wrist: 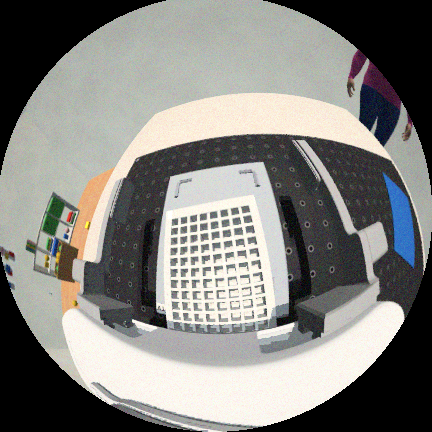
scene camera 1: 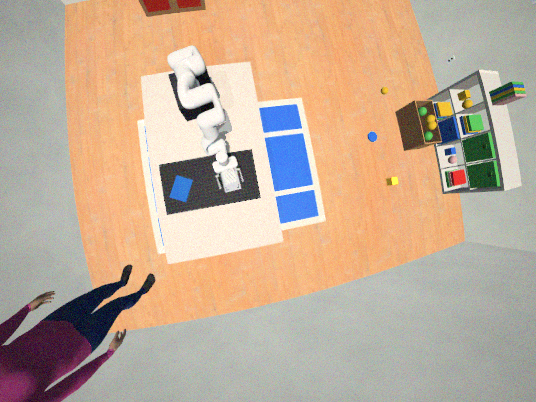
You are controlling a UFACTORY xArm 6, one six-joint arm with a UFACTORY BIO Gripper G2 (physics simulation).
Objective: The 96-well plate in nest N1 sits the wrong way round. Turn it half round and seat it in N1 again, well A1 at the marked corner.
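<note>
The white 96-well plate lies wells up over the light grey nest. In the wrist view its far edge stands back from the two corner brackets, and a wider grey strip shows along its right side. I cannot tell whether it is fully seated. A small letter mark shows by the near left corner; well A1 cannot be made out. My gripper is wide open, with one finger on each side of the plate, apart from it. The gripper body hides the near end of the nest.
The black perforated board carries the nest and a flat blue rectangle to one side. Dark strips run along both long sides of the nest. A person and a shelf unit are beyond the table.
</note>
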